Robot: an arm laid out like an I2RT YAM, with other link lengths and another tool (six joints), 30 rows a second.
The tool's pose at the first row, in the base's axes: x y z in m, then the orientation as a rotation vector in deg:
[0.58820 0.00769 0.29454 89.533 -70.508 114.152]
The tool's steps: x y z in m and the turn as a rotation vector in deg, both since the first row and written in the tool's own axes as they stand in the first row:
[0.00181 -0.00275 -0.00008 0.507 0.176 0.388]
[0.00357 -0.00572 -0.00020 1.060 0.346 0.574]
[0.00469 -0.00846 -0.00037 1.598 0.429 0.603]
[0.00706 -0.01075 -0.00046 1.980 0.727 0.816]
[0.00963 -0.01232 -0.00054 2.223 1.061 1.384]
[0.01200 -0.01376 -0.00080 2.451 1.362 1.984]
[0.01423 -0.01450 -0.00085 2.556 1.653 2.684]
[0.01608 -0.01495 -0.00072 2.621 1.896 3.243]
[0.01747 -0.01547 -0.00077 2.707 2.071 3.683]
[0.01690 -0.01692 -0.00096 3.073 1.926 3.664]
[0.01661 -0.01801 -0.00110 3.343 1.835 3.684]
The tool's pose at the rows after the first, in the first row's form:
[0.58944 0.00889 0.29734 89.439 -70.425 114.952]
[0.59084 0.01026 0.30019 89.435 -70.098 115.666]
[0.59226 0.01169 0.30236 89.576 -69.654 116.222]
[0.59298 0.01250 0.30548 89.329 -69.442 116.864]
[0.59313 0.01283 0.30847 88.857 -69.691 117.620]
[0.59316 0.01328 0.31122 88.402 -69.997 118.363]
[0.59287 0.01320 0.31355 87.866 -70.510 119.048]
[0.59262 0.01290 0.31542 87.412 -70.930 119.583]
[0.59247 0.01290 0.31690 87.087 -71.238 120.026]
[0.59356 0.01402 0.31699 87.435 -70.971 120.278]
[0.59434 0.01483 0.31719 87.661 -70.802 120.493]

